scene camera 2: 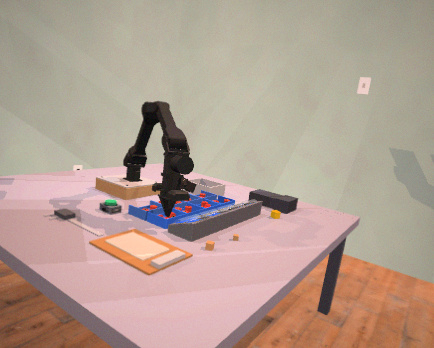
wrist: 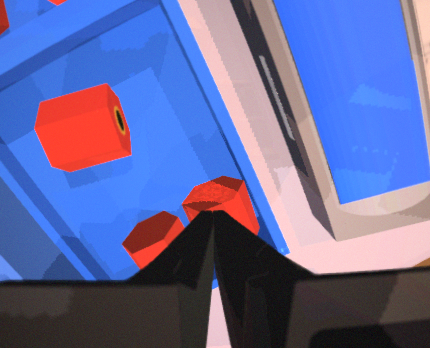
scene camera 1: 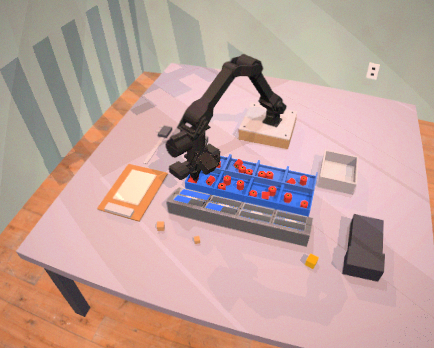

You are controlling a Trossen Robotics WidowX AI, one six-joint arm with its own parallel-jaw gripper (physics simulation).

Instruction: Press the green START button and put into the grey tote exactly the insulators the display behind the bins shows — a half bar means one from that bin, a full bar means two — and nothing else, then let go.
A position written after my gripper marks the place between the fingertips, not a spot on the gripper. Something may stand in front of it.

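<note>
My gripper (scene camera 1: 194, 179) is shut and holds nothing; a grey display bar (scene camera 1: 235, 222) is visible as well. The gripper appears again at (scene camera 2: 167, 216). The wrist view shows both the gripper (wrist: 212, 221) and the grey display bar (wrist: 260, 32).
</note>
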